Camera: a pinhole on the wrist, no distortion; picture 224 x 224 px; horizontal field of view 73.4 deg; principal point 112.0 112.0 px. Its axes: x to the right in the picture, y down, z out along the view. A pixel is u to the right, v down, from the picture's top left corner.
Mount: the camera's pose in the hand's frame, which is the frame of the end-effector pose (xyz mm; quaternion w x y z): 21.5 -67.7 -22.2 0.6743 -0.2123 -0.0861 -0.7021
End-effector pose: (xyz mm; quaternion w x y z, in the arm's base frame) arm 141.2 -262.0 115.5 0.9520 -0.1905 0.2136 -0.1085
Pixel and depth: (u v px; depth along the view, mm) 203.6 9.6 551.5
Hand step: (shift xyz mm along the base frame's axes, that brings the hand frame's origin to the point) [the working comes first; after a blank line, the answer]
In the camera's frame: 336.2 -375.8 551.5

66.9 175.2 702.5
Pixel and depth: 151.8 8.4 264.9
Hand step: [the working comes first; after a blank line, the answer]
In the camera's frame: 70.2 -182.6 264.9

24.3 109.5 273.4
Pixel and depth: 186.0 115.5 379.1
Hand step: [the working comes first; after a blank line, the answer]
In the camera's frame: 186.7 8.8 379.1

253.2 19.9 326.7
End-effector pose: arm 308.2 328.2 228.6 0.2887 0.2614 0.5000 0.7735
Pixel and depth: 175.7 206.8 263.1
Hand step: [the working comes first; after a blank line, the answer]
In the camera's frame: 111.5 166.0 263.1

12.7 334.0 42.2
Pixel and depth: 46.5 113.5 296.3
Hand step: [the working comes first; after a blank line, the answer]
In the camera's frame: -129.2 3.0 296.3

44.8 116.4 235.2
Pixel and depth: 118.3 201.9 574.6
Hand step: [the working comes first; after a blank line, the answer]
In the camera's frame: 24.1 343.8 574.6

-36.6 566.4 324.7
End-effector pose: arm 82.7 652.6 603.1 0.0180 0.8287 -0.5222 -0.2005
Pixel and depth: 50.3 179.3 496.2
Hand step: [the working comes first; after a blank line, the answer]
In the camera's frame: -203.8 222.2 496.2

-242.0 -371.9 -307.5
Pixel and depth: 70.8 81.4 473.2
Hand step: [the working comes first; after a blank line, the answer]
In the camera's frame: -129.7 -96.4 473.2

-337.7 -59.7 -278.2
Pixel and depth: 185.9 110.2 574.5
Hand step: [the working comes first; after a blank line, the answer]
In the camera's frame: 282.5 -6.9 574.5

-92.1 46.7 -619.7
